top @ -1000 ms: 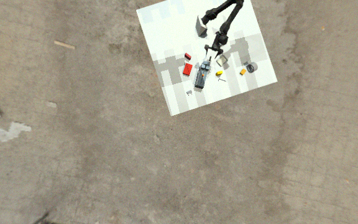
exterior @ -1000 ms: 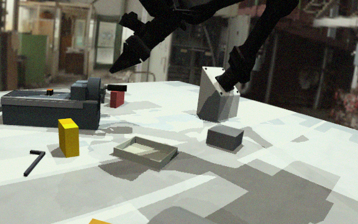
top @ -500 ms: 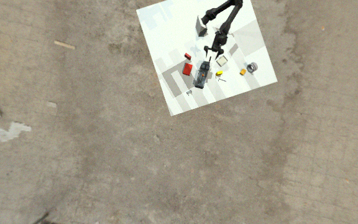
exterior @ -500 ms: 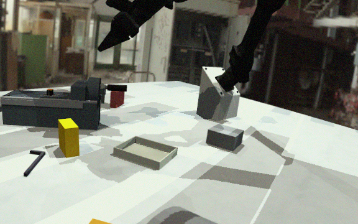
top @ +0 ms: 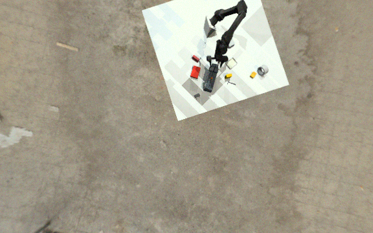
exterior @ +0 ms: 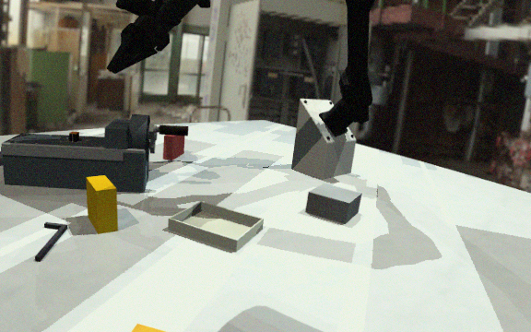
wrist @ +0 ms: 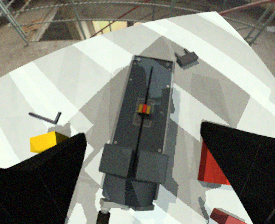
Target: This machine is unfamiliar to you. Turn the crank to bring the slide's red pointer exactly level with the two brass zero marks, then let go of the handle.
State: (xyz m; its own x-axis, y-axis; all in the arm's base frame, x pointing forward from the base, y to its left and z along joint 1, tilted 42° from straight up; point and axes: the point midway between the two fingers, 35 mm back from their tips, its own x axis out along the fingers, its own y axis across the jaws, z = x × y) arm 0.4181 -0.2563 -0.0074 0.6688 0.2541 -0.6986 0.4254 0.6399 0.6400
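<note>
Right now my gripper tip is 7 cm past the dark crank handle, 10 cm to the right of it and 9 cm above it. Round my gripper tip: flat red block 10 cm behind, 14 cm to the right, 18 cm below; red pointer 5 cm ahead, 4 cm to the right, 12 cm below; yellow block 10 cm ahead, 15 cm to the left, 17 cm below.
</note>
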